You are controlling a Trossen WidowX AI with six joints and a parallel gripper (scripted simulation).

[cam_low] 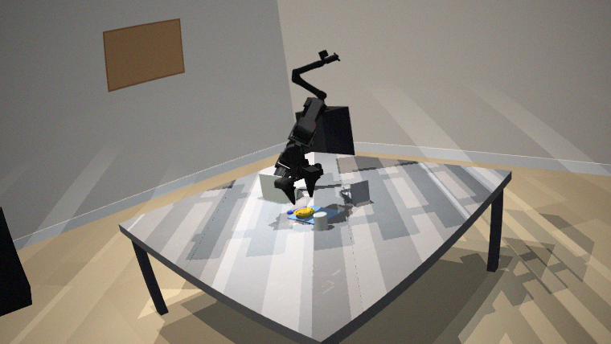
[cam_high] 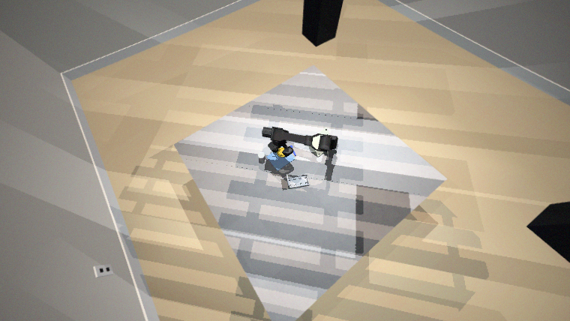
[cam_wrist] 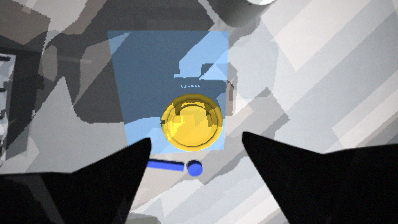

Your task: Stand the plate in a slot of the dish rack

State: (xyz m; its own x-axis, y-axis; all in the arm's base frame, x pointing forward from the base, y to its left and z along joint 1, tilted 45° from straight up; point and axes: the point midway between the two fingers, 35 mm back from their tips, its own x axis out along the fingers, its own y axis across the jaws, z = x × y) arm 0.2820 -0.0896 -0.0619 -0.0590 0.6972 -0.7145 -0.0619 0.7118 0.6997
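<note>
Right now my gripper tip is 5 cm above the yellow plate. The rest, counted from my gripper tip: light blue flat sheet: 2 cm ahead, 2 cm to the left, 6 cm below; blue pen: 8 cm behind, 2 cm to the left, 6 cm below; white cup: 13 cm ahead, 4 cm to the right, 4 cm below.
</note>
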